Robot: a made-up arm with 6 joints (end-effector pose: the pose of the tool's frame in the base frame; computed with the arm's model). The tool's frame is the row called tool.
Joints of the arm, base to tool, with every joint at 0 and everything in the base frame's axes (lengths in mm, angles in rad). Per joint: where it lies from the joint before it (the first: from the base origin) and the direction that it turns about. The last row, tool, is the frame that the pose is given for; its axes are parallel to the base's.
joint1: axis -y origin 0 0 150
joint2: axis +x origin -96 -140 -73
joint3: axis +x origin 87 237 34
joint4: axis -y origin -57 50 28
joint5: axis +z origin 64 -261 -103
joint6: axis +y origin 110 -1 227
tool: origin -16 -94 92
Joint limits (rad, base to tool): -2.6..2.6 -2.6..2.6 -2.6..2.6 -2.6..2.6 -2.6..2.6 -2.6..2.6
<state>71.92 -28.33 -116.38 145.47 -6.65 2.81</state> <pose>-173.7 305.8 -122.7 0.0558 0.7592 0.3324 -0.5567</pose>
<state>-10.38 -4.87 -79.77 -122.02 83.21 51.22</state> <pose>-1.4 -131.2 120.9 0.2075 0.2444 0.9389 -0.1250</pose>
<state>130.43 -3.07 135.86 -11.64 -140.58 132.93</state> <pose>372.6 179.1 217.7 0.2028 0.0777 0.8765 0.4296</pose>
Working (the frame after each row of the table, in the pose's form):
after joint1: 0.0 0.0 150.0 0.4192 0.0000 -0.9079 0.0000
after joint2: 117.8 -140.0 124.3 0.4191 -0.0112 -0.9076 -0.0243
after joint3: 45.2 98.5 176.7 0.1679 0.3841 -0.3635 0.8319
after joint4: 68.7 44.0 121.9 0.2039 0.2978 -0.3446 0.8666
after joint5: 128.5 304.8 227.8 0.8846 0.4249 0.1641 0.1003
after joint6: 315.7 175.9 337.3 0.2028 0.0777 0.8765 0.4296

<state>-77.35 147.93 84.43 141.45 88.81 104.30</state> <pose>-50.1 -322.4 411.8 0.0973 -0.6540 -0.4873 0.5704</pose>
Working (the frame after each row of the table, in the pose's form):
after joint1: 0.0 0.0 150.0 0.7807 0.0000 0.6249 0.0000
after joint2: -92.3 -140.0 227.7 0.2156 0.7503 0.1726 -0.6006
after joint3: 21.5 -358.9 164.0 0.3444 -0.7006 0.2757 0.5608
after joint4: -46.3 -367.2 207.2 0.3739 0.2981 -0.2341 0.8465
after joint5: 86.7 -112.5 222.6 0.3251 -0.0491 0.3758 -0.8664
after joint6: 74.7 -318.6 367.5 0.0973 -0.6540 -0.4873 0.5704

